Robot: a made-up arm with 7 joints.
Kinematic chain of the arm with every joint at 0, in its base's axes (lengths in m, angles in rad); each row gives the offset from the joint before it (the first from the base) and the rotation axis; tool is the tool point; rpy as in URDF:
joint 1: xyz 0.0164 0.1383 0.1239 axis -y
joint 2: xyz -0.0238 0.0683 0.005 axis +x
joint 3: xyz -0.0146 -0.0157 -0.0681 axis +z
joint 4: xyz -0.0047 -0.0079 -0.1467 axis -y
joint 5: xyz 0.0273 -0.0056 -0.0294 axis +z
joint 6: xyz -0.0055 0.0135 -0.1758 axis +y
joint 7: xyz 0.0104 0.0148 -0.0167 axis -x
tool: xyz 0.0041 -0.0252 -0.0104 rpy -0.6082 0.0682 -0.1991
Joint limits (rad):
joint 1: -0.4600..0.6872
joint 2: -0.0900..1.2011
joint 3: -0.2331..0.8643
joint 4: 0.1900..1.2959
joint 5: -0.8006..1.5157
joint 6: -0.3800..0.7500
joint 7: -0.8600..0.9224
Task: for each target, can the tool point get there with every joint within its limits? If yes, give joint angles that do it. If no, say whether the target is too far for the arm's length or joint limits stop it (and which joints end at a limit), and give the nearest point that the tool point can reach.
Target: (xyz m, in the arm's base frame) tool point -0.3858 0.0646 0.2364
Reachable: no: joint limits stop it (at a limit: joint 1, joint 2, joint 3, joint 4, joint 5, joint 6, joint 7) | nearest point -0.1474 0.1372 -0.2410 | short by 0.539 m
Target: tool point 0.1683 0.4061 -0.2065
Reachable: yes | joints 0.0982 0.6552 -0.1449 0.7183 0.8320 0.6083 -0.7013
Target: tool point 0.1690 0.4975 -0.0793
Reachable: yes | joints 0.0570 0.9042 0.1387 0.7396 0.5459 -0.2221 -0.2509
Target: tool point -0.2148 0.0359 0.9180
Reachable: no: too far | nearest point 0.0638 0.4748 0.2612 | short by 0.838 m
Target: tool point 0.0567 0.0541 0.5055
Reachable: no: joint limits stop it (at a limit: joint 1, joint 2, joint 4, joint 6, joint 7) | nearest point 0.1206 0.4580 0.2539 | short by 0.480 m
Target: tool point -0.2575 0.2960 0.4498
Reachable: no: joint limits stop it (at a limit: joint 1, joint 2, joint 3, joint 4, joint 6, joint 7) | nearest point 0.0525 0.4828 0.2578 | short by 0.410 m
